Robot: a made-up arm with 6 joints.
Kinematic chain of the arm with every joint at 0, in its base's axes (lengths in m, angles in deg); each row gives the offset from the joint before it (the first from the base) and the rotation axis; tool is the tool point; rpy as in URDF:
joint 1: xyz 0 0 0.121 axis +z
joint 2: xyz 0 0 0 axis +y
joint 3: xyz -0.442 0 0.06 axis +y
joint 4: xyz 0.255 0 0.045 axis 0.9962 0 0.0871
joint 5: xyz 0 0 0 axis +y
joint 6: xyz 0.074 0 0.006 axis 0.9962 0 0.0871
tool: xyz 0 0 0 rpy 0 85 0
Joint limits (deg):
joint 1: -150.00..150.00
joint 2: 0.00..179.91
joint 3: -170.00..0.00
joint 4: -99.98..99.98
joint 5: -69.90..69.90
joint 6: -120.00..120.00
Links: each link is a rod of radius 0.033 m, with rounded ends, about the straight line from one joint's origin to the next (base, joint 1, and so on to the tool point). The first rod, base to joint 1, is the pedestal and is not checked.
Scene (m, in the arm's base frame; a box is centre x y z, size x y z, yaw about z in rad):
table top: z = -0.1
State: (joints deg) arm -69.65 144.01 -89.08 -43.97 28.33 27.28
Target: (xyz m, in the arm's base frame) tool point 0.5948 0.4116 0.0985
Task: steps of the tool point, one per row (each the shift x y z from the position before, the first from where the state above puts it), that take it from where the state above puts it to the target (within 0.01 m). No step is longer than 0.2 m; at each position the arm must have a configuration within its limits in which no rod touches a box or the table.
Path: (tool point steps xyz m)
1: 0.1365 0.0424 -0.0002
2: 0.1258 0.0758 0.0005
3: 0.1066 0.1064 0.0012
4: 0.0800 0.1320 0.0017
5: 0.0472 0.1505 0.0022
6: 0.0102 0.1605 0.0030
7: -0.0289 0.1614 0.0033
8: -0.0675 0.1524 0.0038

